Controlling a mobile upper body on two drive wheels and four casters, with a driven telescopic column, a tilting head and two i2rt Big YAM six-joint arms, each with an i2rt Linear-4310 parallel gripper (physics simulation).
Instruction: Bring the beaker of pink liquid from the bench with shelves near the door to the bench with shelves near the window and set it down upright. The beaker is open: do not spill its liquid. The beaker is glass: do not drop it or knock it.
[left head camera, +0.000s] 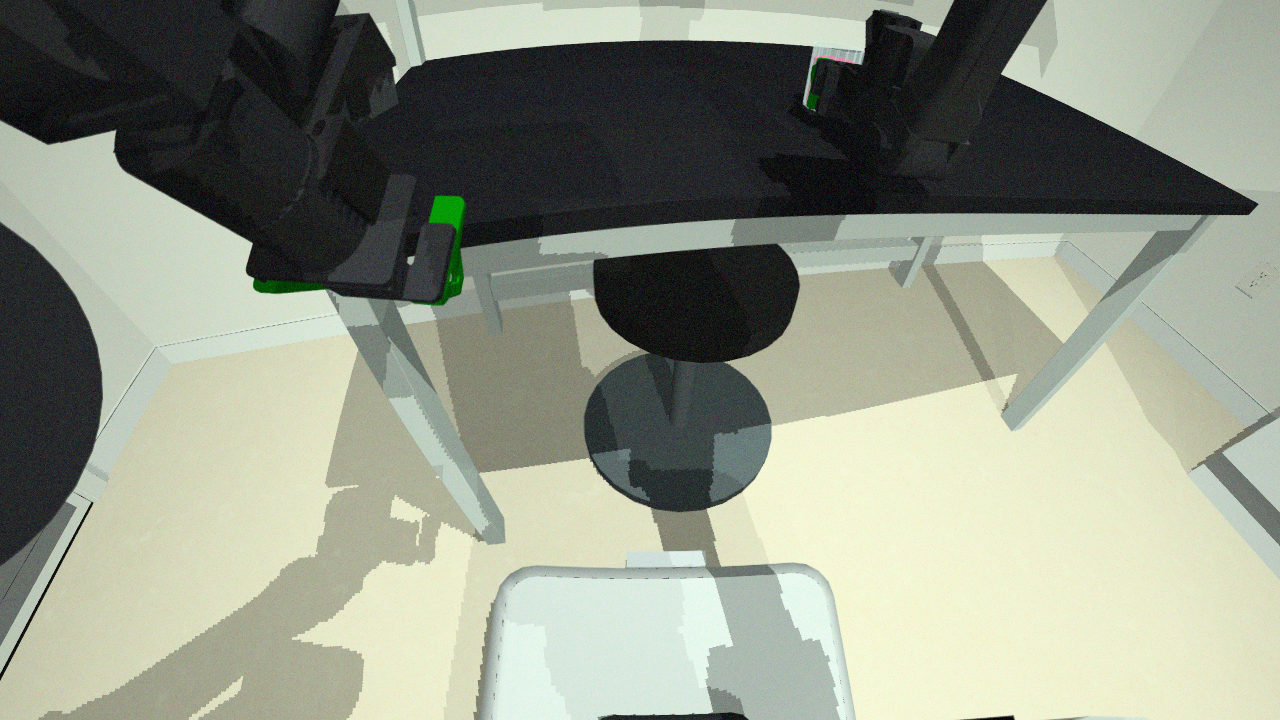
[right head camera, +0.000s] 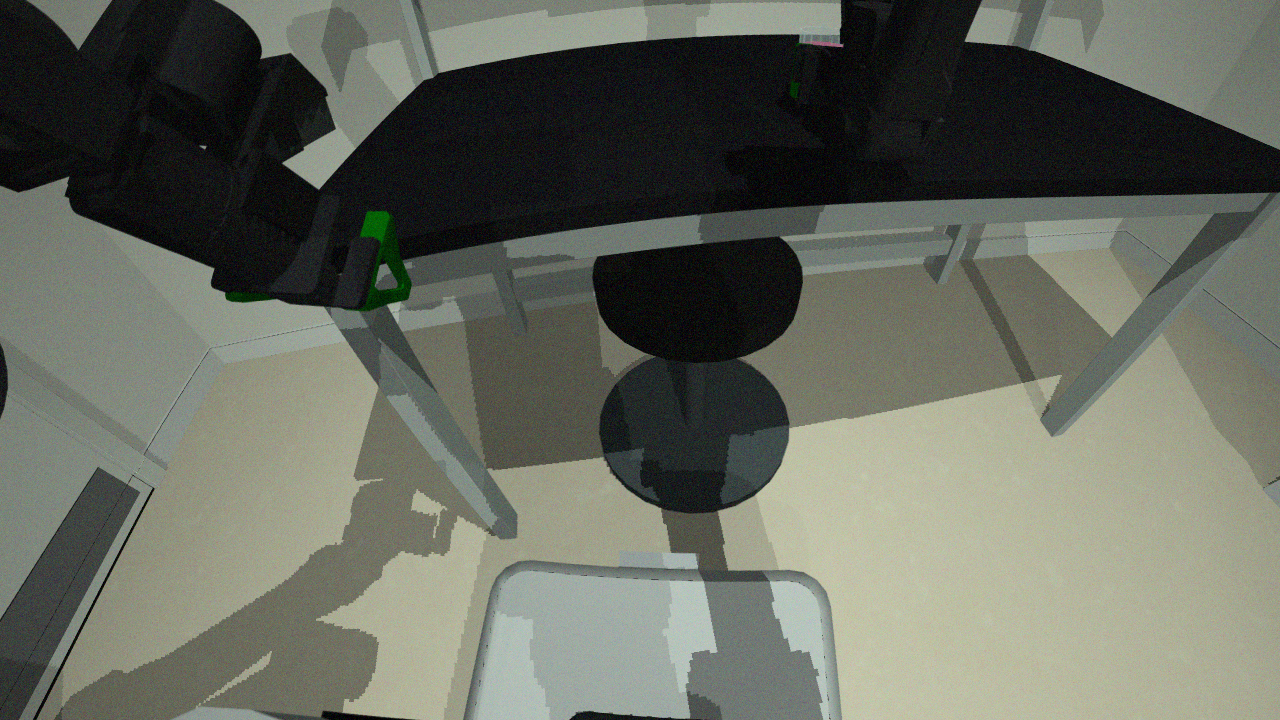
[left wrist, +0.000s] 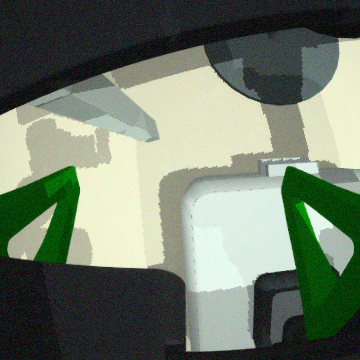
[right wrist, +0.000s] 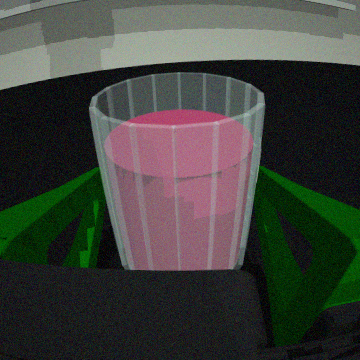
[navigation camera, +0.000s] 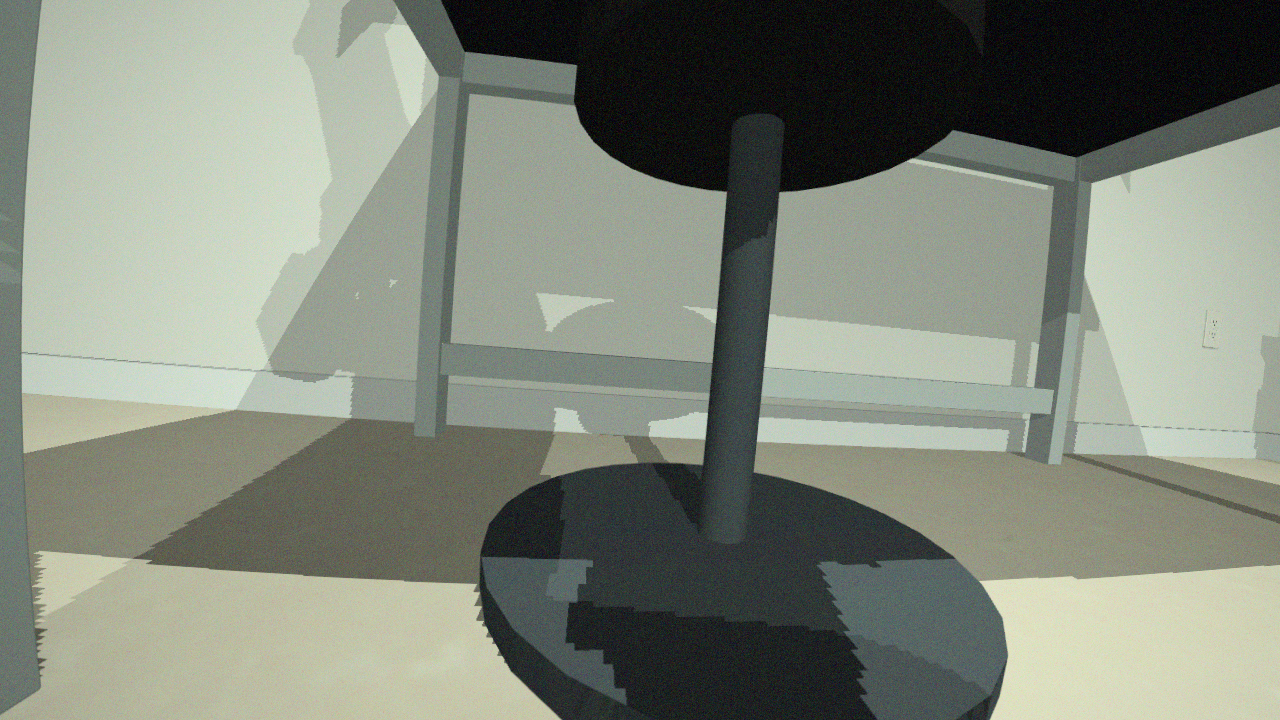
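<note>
The glass beaker of pink liquid (left head camera: 838, 55) (right head camera: 819, 39) (right wrist: 177, 215) is upright at the far right part of the black bench top (left head camera: 626, 134) (right head camera: 608, 134) (right wrist: 45, 125). Its liquid surface looks level in the right wrist view. My right gripper (left head camera: 832, 82) (right head camera: 810, 73) (right wrist: 179, 178) is shut on the beaker, with a green finger against each side. The beaker's base is hidden behind the gripper body, so I cannot tell whether it touches the bench. My left gripper (left head camera: 366, 268) (right head camera: 313, 277) (left wrist: 180, 177) is open and empty near the bench's front left corner.
A round black stool (left head camera: 698, 304) (right head camera: 698, 304) (navigation camera: 742, 313) stands under the bench's front edge, its disc base (left wrist: 280, 75) on the floor. Grey bench legs (left head camera: 420, 420) (navigation camera: 17, 358) stand at the sides. A dark round surface (left head camera: 35, 394) shows at the left edge. My white base (left head camera: 608, 626) is in front.
</note>
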